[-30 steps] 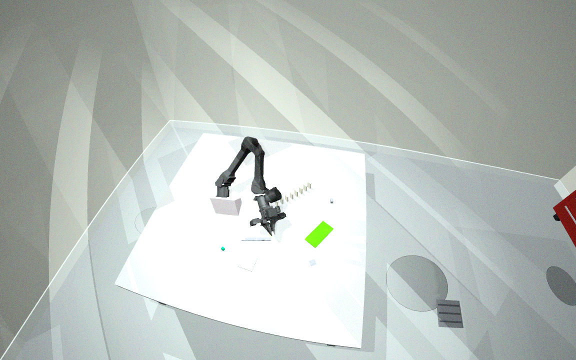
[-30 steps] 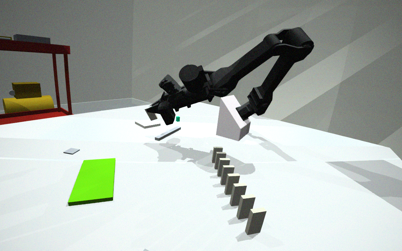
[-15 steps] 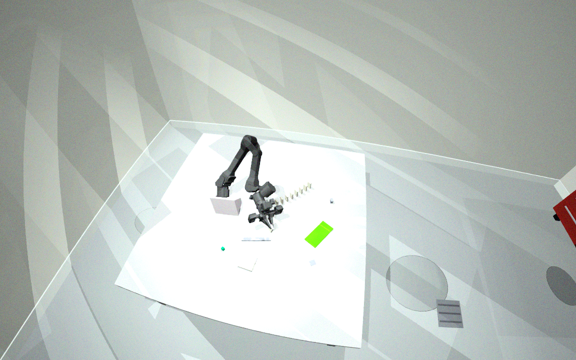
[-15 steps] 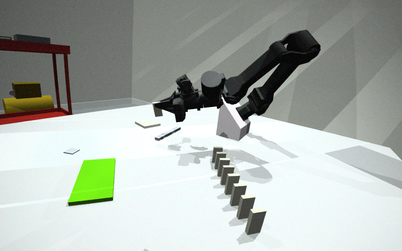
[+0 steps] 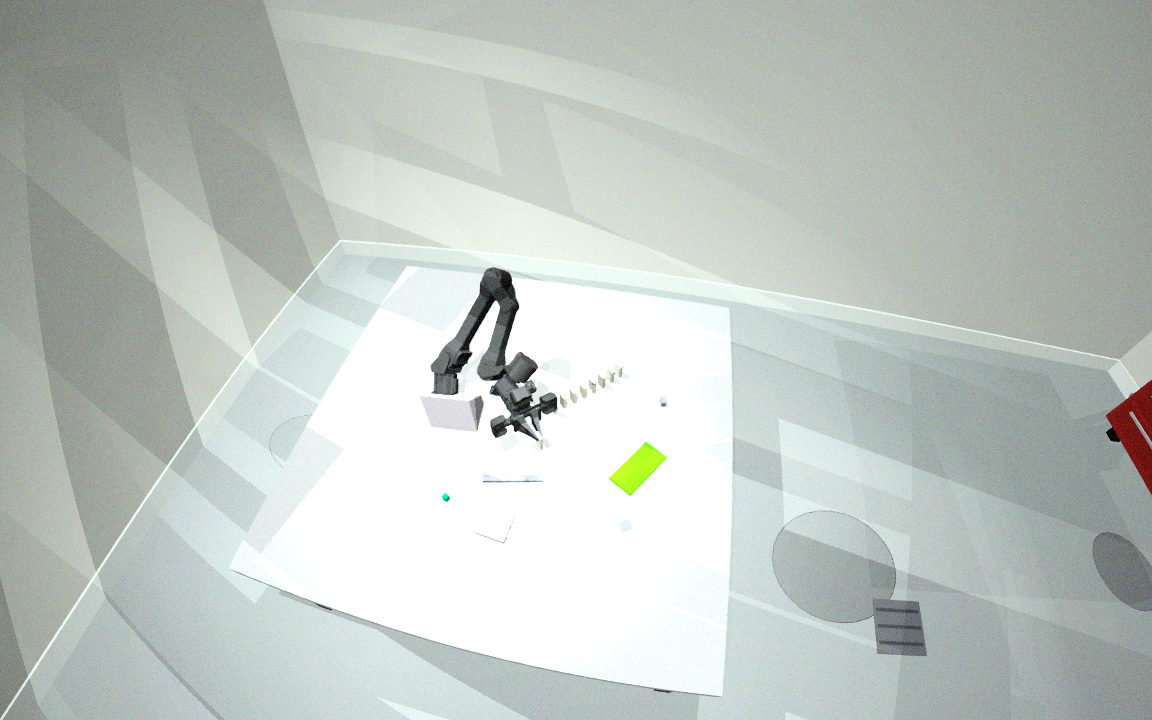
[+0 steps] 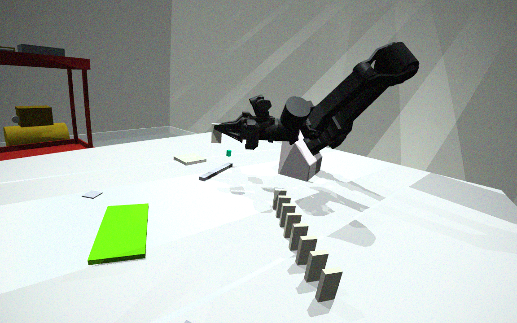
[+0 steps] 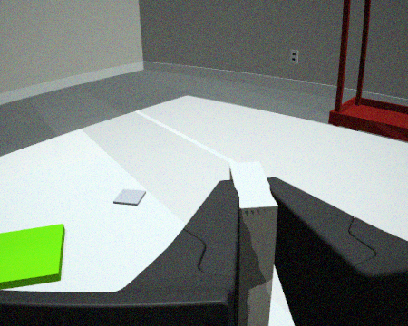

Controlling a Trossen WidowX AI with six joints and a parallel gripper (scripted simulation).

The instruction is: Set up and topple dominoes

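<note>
Right now my gripper tip is 150 mm above the grey bar, 80 mm past it and 50 mm to the left of it. From my gripper tip the other things lie so: green slab 260 mm ahead, 150 mm below, 30 mm to the left; flat cream tile 190 mm to the right, 150 mm below, 100 mm behind; teal cube 240 mm behind, 140 mm below, 130 mm to the right.
</note>
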